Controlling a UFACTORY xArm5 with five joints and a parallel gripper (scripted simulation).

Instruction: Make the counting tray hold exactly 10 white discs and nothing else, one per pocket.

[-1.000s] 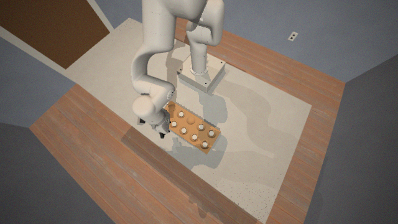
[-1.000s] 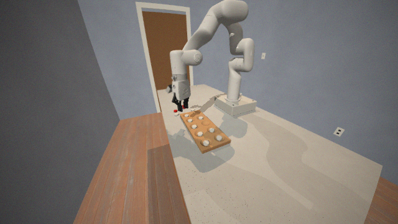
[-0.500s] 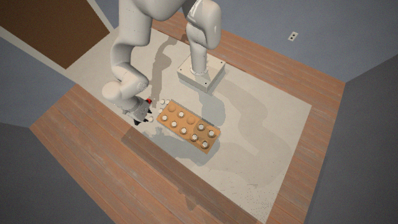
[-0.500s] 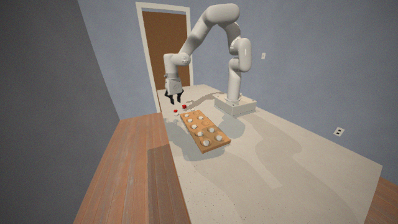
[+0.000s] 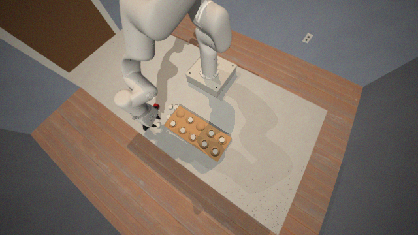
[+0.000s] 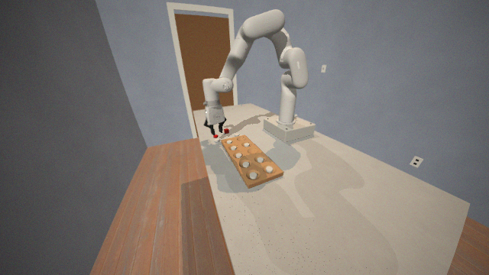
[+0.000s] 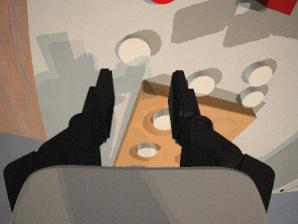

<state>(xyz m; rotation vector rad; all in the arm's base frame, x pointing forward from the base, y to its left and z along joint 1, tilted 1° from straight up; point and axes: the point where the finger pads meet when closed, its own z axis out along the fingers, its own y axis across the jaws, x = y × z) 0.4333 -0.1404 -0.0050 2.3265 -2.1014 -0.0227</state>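
Now: hand 230 mm to the right of the wooden counting tray, 60 mm above it and 50 mm past it. The rest, counted from my hand: red disc: 70 mm below, 60 mm to the right, 10 mm behind; red cube: 100 mm behind, 80 mm to the right, 60 mm below.
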